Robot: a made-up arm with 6 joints. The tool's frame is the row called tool. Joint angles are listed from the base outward. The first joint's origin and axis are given. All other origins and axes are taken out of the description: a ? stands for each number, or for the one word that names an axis. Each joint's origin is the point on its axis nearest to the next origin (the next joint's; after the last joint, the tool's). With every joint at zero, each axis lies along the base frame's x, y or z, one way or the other. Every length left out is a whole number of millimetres.
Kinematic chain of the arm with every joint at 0, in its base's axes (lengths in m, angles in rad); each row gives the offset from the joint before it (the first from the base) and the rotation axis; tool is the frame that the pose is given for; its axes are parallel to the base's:
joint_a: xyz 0 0 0.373 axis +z
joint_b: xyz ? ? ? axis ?
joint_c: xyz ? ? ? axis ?
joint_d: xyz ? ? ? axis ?
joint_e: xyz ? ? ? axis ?
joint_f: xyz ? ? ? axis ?
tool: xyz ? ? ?
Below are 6 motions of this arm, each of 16 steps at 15 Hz.
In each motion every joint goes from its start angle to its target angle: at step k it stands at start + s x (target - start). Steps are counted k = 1, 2, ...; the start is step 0. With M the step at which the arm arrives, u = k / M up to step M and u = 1 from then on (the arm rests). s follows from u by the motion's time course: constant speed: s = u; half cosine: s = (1 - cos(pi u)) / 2; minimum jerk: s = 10 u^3 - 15 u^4 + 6 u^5.
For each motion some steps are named. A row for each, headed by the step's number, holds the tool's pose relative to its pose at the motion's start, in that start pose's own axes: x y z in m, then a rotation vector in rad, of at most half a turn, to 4 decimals.
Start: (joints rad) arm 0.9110 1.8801 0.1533 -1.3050 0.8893 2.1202
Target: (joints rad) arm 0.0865 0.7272 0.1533 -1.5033 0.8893 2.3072
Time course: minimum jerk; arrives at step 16
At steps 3, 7, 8, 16:
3: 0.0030 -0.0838 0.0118 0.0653 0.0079 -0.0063
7: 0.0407 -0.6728 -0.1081 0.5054 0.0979 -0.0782
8: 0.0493 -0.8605 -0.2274 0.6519 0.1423 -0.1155
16: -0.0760 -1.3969 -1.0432 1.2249 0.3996 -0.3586

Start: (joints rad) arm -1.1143 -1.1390 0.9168 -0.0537 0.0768 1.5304
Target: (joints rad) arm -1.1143 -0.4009 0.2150 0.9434 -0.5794 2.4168
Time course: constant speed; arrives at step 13
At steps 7, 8, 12, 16:
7: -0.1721 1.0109 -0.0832 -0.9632 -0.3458 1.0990
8: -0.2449 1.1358 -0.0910 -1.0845 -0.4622 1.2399
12: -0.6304 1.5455 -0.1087 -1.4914 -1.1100 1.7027
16: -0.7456 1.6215 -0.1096 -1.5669 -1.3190 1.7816

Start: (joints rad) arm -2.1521 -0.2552 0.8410 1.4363 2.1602 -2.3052
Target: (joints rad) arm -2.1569 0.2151 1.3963 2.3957 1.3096 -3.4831
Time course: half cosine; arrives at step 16
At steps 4, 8, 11, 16:
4: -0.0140 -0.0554 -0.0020 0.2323 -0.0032 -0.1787
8: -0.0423 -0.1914 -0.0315 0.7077 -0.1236 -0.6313
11: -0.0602 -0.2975 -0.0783 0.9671 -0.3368 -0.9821
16: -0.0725 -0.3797 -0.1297 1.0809 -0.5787 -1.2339

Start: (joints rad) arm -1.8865 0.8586 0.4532 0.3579 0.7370 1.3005
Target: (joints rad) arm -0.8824 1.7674 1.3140 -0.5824 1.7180 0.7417
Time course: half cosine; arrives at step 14
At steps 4, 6, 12, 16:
4: 0.1013 0.1739 0.3166 0.2985 -0.1084 -0.1979
6: 0.1155 0.3449 0.6958 0.6238 -0.2037 -0.3754
12: -0.3947 0.7029 1.7070 1.4916 -0.3042 -0.7278
16: -0.4735 0.7252 1.7756 1.5595 -0.2993 -0.7511

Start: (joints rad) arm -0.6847 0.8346 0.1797 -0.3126 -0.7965 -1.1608
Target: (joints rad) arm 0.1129 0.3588 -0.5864 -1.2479 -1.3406 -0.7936
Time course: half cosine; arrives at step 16
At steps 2, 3, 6, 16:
2: 0.0067 -0.0096 -0.0490 -0.0160 0.0391 -0.0253
3: 0.0141 -0.0240 -0.1075 -0.0356 0.0863 -0.0564
6: 0.0403 -0.1313 -0.3718 -0.1299 0.3121 -0.2131
16: 0.0190 -0.7301 -0.8615 -0.3400 0.9651 -0.7060

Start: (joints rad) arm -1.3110 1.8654 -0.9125 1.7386 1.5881 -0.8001
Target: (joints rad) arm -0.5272 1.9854 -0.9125 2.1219 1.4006 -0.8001
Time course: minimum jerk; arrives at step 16
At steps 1, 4, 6, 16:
1: 0.0001 -0.0001 -0.0002 0.0006 0.0024 -0.0004
4: 0.0031 -0.0043 -0.0105 0.0269 0.1126 -0.0186
6: 0.0044 -0.0107 -0.0293 0.0751 0.2975 -0.0490
16: -0.0437 -0.0183 -0.1084 0.3319 1.0459 -0.1677

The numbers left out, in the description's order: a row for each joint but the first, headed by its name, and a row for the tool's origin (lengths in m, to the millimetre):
joint_b: xyz 0 0 0, axis +y
joint_c: xyz 0 0 0.96, axis -y
joint_d: xyz 1.039 0 0, axis -x
joint_e: xyz 0 -0.112 0, axis -y
joint_f: xyz 0 0 0, axis -x
tool: xyz 0 0 0

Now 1 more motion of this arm.
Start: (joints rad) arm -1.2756 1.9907 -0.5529 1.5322 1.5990 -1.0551
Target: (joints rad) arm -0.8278 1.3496 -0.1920 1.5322 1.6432 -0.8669
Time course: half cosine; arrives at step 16
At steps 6, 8, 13, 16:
6: 0.0670 0.1052 0.2803 -0.3669 0.1299 -0.0100
8: 0.1514 0.2120 0.4328 -0.5909 0.2191 0.0092
13: 0.4338 0.5335 0.6516 -1.0618 0.4240 0.1231
16: 0.5033 0.6103 0.6712 -1.1537 0.4658 0.1590

